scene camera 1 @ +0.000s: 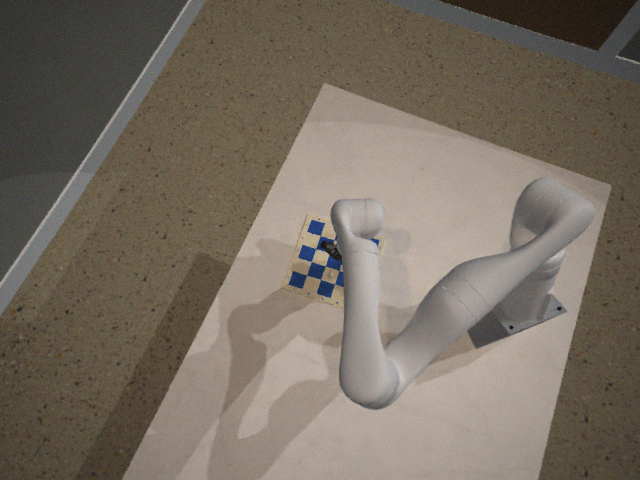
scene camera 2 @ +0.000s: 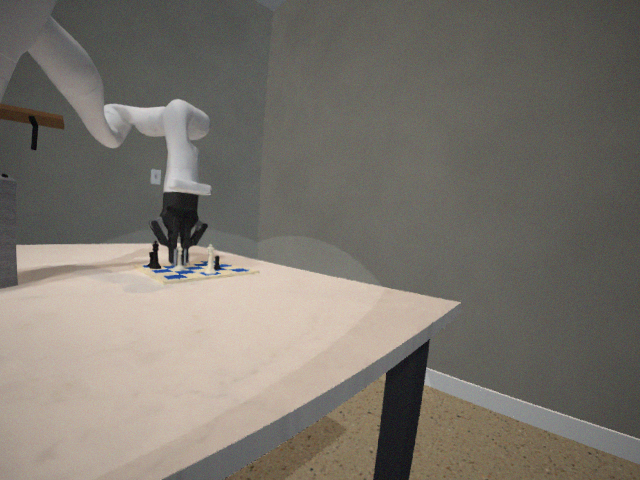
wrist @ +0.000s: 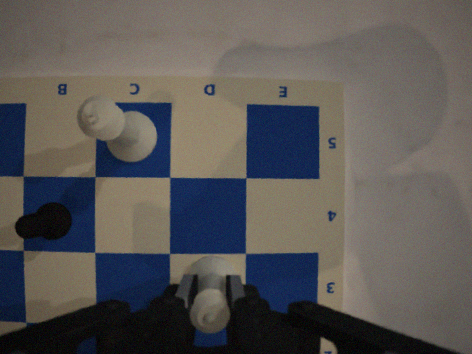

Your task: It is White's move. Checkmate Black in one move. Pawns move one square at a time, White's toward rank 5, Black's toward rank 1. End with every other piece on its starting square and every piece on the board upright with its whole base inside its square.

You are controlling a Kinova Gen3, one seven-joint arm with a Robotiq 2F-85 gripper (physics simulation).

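The blue-and-cream board lies flat. My gripper points down, shut on a white piece standing upright on D3; its base appears to be inside the square. A tall white piece stands on C5. A small black piece stands on B4. A small white piece shows low on the board in the first scene view. Black pieces stand close together left of the gripper in the second scene view. The arm hides part of the board in the first scene view.
The table extends around the board. The arm's base stands on the table to the right in the first scene view. The black pieces near the gripper's left side are the closest obstacles in the second scene view.
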